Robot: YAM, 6 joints.
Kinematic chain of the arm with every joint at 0, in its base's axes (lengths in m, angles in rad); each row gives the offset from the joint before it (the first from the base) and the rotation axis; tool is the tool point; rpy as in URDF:
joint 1: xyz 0 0 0.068 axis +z
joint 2: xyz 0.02 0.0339 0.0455 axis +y
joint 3: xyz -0.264 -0.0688 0 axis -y
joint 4: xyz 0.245 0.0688 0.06 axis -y
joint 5: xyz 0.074 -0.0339 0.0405 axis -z
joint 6: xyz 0.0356 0 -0.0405 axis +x
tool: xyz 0 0 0 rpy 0 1.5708 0
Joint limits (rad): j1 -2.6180..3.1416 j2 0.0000..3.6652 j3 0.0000..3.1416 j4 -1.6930..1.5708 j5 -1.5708..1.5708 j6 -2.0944..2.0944
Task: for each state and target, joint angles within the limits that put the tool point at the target. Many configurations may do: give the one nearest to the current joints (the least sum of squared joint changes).
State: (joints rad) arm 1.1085 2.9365 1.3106 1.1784 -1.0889 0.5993
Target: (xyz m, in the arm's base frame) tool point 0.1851 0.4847 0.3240
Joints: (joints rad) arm 1.1480 2.3356 1.9176 1.1863 -1.0063 0.5993
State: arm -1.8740 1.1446 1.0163 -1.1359 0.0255 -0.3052
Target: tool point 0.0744 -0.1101 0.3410
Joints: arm -1.0298 0.8651 1.1077 -1.2243 -0.2001 -0.3052
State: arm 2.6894 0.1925 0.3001 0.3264 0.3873 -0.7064
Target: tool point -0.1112 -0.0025 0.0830
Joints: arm 3.1416 0.7300 0.0000 -0.2014 -0.0703 -0.7064
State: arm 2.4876 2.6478 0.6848 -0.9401 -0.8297 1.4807
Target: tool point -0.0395 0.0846 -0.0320
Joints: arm 1.7917 2.7015 0.6292 -0.9306 -0.5966 1.4807
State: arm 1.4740 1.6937 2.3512 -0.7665 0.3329 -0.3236
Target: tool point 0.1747 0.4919 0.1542
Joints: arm 1.2515 2.4458 2.0757 -0.7271 0.3278 -0.3236
